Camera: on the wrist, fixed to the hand. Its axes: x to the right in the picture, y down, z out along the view.
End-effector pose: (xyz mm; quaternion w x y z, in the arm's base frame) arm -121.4 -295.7 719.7 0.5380 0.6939 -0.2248 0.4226
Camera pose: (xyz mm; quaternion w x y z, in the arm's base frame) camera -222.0 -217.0 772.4 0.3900 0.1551 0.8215 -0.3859
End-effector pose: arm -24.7 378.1 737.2 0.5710 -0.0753 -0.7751 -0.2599
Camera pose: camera 103.4 392.8 787.1 0.1136 -0.8526 -0.0430 0.5082
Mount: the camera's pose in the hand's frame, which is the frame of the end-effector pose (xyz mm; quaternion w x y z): 0.4 81.3 -111.8 0.0303 -0.0732 -0.1963 0.9773
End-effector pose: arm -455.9 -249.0 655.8 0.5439 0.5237 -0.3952 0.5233
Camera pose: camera -549.0 -146.8 653.3 0.5342 0.3074 0.6688 -0.4157
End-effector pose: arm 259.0 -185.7 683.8 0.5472 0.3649 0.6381 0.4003
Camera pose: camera 150.5 -164.2 766.7 0.2227 -0.6732 0.4740 -0.5220
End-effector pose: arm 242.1 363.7 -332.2 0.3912 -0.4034 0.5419 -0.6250
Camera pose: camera 142.4 395.1 -422.7 0.6995 0.3661 0.3796 0.4822
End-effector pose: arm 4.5 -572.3 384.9 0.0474 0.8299 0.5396 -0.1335
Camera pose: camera 97.6 -580.6 486.8 0.2986 0.5228 -0.7943 -0.0811
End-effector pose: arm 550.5 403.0 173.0 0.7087 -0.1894 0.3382 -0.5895
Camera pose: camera 529.5 436.1 40.5 0.6501 0.1572 0.0994 0.7367
